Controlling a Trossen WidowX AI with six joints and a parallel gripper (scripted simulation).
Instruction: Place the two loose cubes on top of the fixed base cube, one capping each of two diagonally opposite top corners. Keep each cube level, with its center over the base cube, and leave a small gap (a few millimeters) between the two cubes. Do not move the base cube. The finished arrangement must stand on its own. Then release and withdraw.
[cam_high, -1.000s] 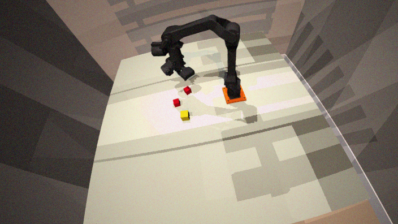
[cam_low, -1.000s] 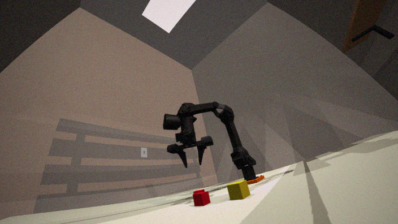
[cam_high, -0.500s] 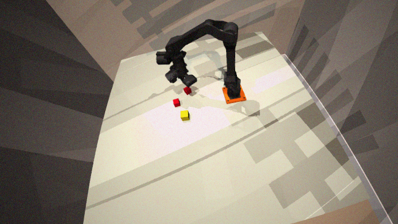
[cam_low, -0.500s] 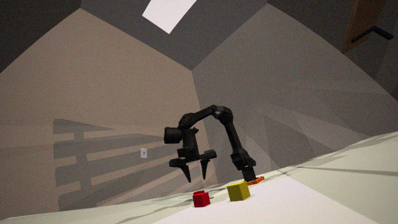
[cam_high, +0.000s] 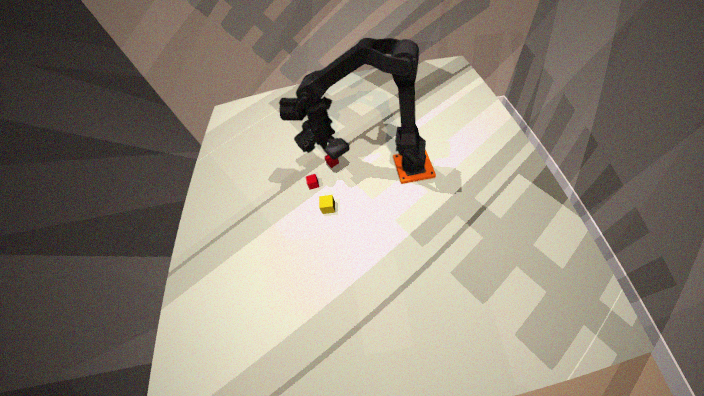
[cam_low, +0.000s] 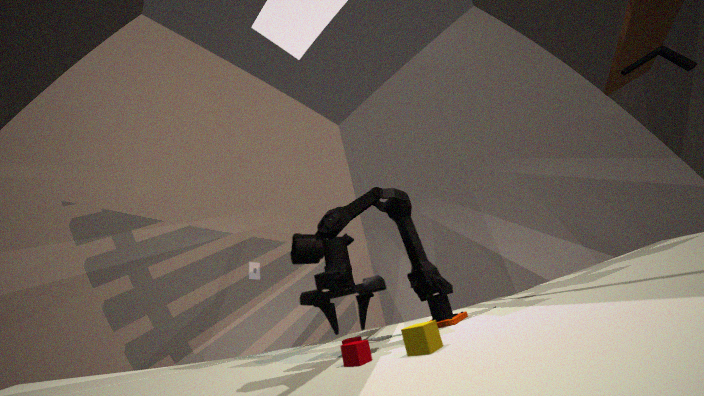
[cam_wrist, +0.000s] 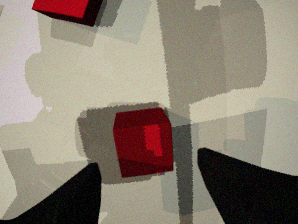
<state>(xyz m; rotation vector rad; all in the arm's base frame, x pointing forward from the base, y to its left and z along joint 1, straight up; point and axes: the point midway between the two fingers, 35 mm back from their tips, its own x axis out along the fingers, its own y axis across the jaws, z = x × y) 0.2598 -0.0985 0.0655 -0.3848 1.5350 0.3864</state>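
Right now my gripper tip is 180 mm to the right of the yellow cube, 30 mm short of it and 30 mm above it.
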